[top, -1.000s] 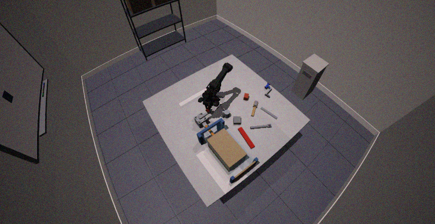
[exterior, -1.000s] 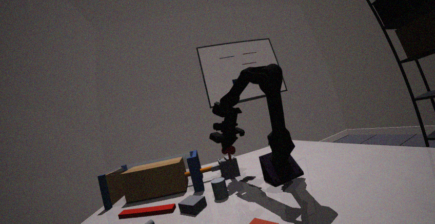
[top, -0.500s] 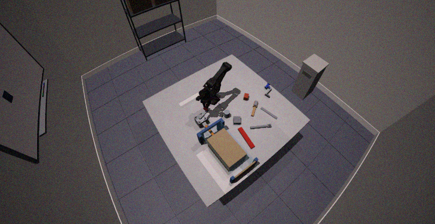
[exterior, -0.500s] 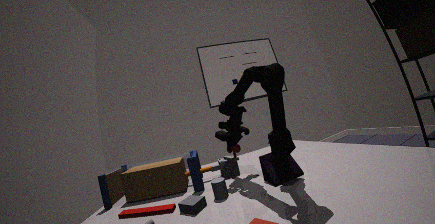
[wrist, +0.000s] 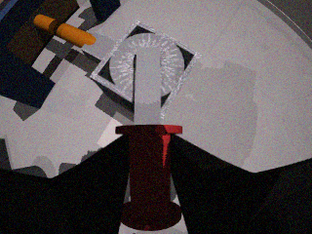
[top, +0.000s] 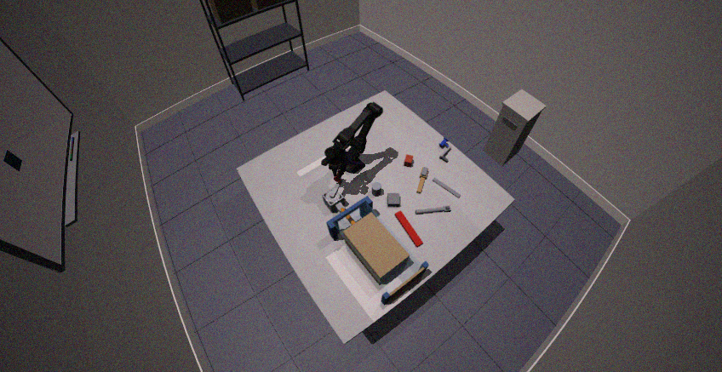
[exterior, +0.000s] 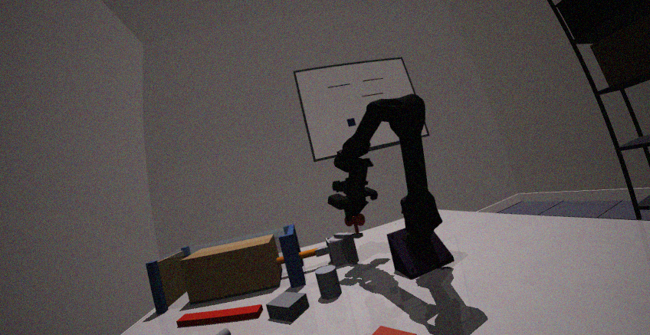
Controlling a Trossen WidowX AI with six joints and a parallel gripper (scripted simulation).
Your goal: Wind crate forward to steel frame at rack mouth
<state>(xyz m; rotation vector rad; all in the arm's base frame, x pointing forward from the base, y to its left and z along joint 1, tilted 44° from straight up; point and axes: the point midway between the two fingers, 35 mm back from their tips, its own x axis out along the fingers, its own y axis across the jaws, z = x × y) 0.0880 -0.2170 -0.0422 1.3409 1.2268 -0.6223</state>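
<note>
The winch handle with red knob is 4 cm below my gripper tip, 2 cm to the right of it and 1 cm ahead of it. The rest, counted from my gripper tip: grey block: 27 cm ahead, 18 cm to the left, 13 cm below; blue frame: 19 cm ahead, 10 cm to the right, 4 cm below; grey winch: 12 cm below, 8 cm to the right, 2 cm ahead.
</note>
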